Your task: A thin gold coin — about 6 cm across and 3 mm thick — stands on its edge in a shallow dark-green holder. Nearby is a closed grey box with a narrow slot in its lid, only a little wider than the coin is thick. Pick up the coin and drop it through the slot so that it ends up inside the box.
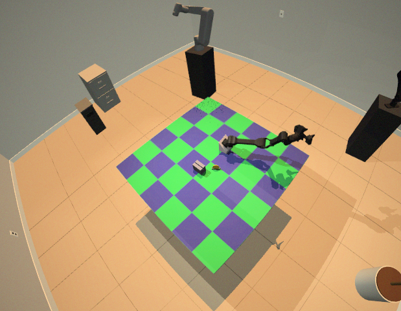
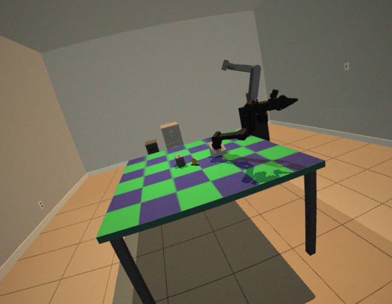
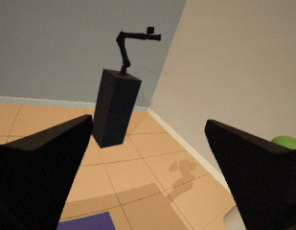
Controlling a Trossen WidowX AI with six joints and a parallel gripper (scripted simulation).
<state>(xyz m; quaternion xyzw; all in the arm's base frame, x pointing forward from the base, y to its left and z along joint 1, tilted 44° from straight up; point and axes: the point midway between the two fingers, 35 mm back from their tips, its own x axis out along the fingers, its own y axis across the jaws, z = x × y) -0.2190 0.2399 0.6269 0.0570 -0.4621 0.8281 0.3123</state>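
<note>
Right now the gold coin is 58 cm to the right of my gripper tip, 47 cm ahead of it and 34 cm below it.
</note>
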